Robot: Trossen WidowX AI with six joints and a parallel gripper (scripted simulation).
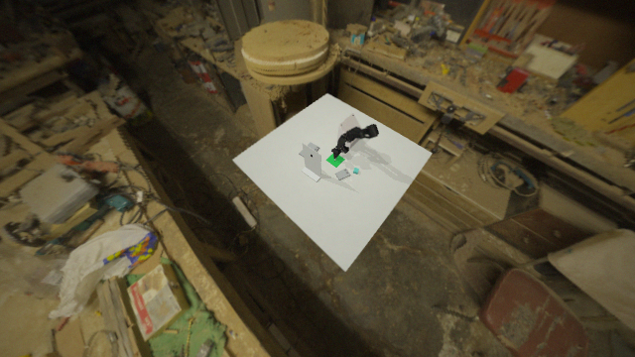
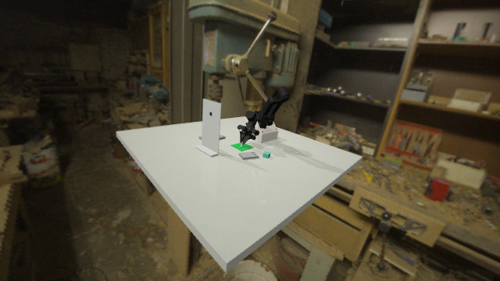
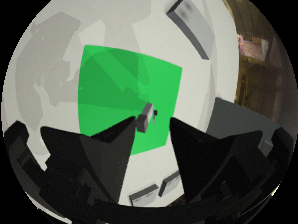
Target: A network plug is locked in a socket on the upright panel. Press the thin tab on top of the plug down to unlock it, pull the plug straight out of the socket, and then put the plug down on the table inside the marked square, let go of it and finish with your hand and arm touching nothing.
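Now: gripper tip 1 cm above the network plug. Also, from my gripper tip: white upright panel: 24 cm ahead, 2 cm to the right, 12 cm above; small teal block: 6 cm behind, 20 cm to the left, 1 cm below; green marked square: 1 cm behind, 2 cm below.
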